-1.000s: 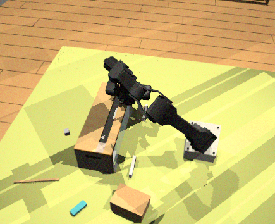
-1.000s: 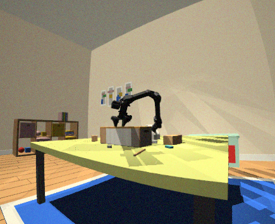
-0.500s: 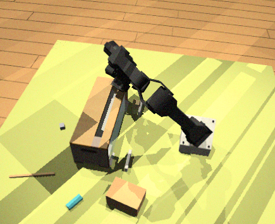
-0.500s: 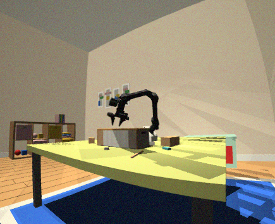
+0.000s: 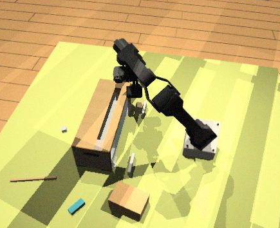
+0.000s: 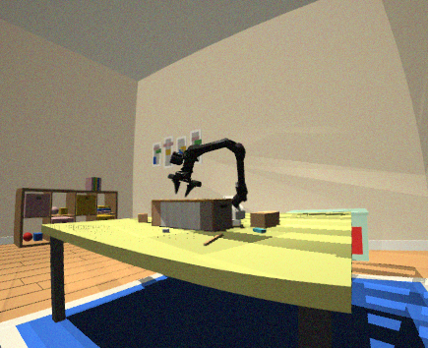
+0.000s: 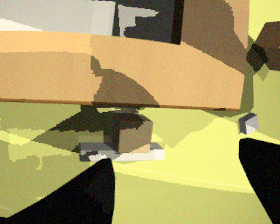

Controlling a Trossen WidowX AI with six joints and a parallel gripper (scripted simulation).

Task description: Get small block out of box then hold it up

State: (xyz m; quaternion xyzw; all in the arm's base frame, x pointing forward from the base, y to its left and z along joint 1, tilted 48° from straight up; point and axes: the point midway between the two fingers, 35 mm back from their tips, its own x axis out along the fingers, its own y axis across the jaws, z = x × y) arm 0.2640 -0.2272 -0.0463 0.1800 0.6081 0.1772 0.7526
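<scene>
The small brown block is 30 mm behind my gripper tip, 10 mm to the right of it and 130 mm below it. Also, from my gripper tip: wooden stick 360 mm ahead, 380 mm to the left, 150 mm below; then brown box 10 mm behind, 460 mm to the left, 120 mm below; then teal block 170 mm ahead, 480 mm to the left, 150 mm below.
</scene>
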